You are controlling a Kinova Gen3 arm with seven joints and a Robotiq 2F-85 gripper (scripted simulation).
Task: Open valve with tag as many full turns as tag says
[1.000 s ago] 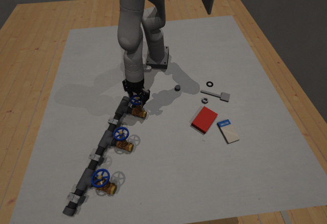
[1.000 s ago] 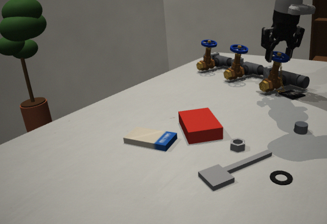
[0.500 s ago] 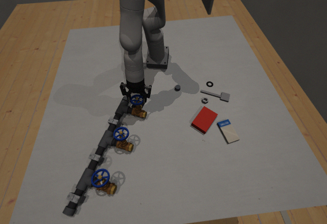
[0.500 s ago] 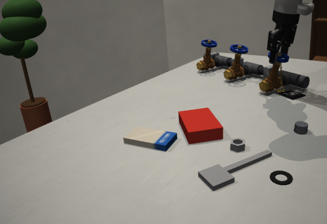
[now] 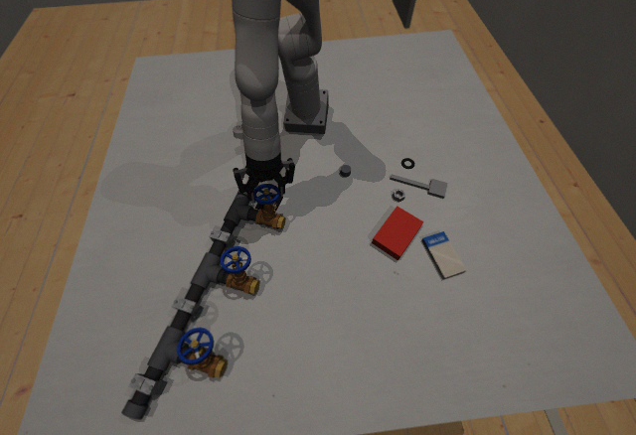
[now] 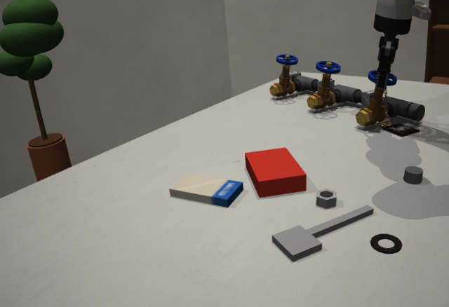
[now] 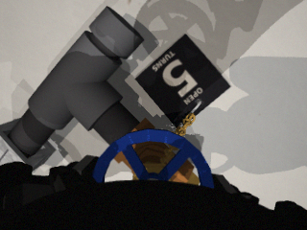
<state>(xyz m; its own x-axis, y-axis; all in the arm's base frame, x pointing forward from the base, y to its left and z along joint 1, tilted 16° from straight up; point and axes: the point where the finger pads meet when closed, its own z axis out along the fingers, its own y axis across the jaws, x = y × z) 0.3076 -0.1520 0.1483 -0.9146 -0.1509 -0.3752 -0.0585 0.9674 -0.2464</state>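
The black tag lies 40 mm behind my hand and 120 mm below it. Also, from my hand: red block (130 mm ahead, 310 mm to the left, 110 mm below); small grey cylinder (100 mm behind, 230 mm to the left, 110 mm below); grey paddle-shaped tool (440 mm to the left, 120 mm below).
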